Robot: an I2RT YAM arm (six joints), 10 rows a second.
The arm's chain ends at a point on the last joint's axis. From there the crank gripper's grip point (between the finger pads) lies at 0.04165 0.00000 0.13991 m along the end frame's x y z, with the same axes.
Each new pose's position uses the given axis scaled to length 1; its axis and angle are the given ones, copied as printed.
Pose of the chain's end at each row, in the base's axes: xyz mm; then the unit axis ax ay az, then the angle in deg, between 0 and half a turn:
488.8 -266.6 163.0 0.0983 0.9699 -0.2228 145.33
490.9 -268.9 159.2 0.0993 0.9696 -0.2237 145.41
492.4 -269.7 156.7 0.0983 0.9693 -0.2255 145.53
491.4 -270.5 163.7 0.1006 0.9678 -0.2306 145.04
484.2 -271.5 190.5 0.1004 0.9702 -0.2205 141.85
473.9 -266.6 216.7 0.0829 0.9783 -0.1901 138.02
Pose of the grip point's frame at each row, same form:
526.9 -327.6 35.9 0.0983 0.9699 -0.2228 145.33
528.7 -330.1 32.2 0.0993 0.9696 -0.2237 145.41
529.9 -331.3 29.8 0.0983 0.9693 -0.2255 145.53
529.7 -333.5 37.7 0.1006 0.9678 -0.2306 145.04
530.5 -332.1 66.0 0.1004 0.9702 -0.2205 141.85
531.1 -319.1 93.1 0.0829 0.9783 -0.1901 138.02

